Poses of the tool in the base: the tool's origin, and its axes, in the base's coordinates. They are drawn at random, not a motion.
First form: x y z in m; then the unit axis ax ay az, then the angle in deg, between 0 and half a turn.
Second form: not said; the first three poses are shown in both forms.
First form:
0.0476 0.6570 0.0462 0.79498 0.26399 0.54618 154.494
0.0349 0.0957 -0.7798 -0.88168 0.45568 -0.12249 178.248
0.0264 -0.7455 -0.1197 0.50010 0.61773 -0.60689 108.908
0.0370 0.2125 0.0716 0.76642 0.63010 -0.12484 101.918
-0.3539 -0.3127 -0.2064 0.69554 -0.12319 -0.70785 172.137
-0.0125 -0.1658 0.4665 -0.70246 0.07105 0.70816 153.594
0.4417 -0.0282 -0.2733 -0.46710 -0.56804 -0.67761 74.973
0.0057 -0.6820 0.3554 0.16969 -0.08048 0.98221 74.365
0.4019 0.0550 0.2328 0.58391 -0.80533 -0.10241 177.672
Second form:
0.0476 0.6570 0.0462 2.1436 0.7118 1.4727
0.0349 0.0957 -0.7798 -2.7429 1.4176 -0.3811
0.0264 -0.7455 -0.1197 0.9506 1.1742 -1.1536
0.0370 0.2125 0.0716 1.3633 1.1208 -0.2221
-0.3539 -0.3127 -0.2064 2.0896 -0.3701 -2.1266
-0.0125 -0.1658 0.4665 -1.8831 0.1905 1.8984
0.4417 -0.0282 -0.2733 -0.6112 -0.7433 -0.8867
0.0057 -0.6820 0.3554 0.2202 -0.1045 1.2748
0.4019 0.0550 0.2328 1.8107 -2.4973 -0.3176

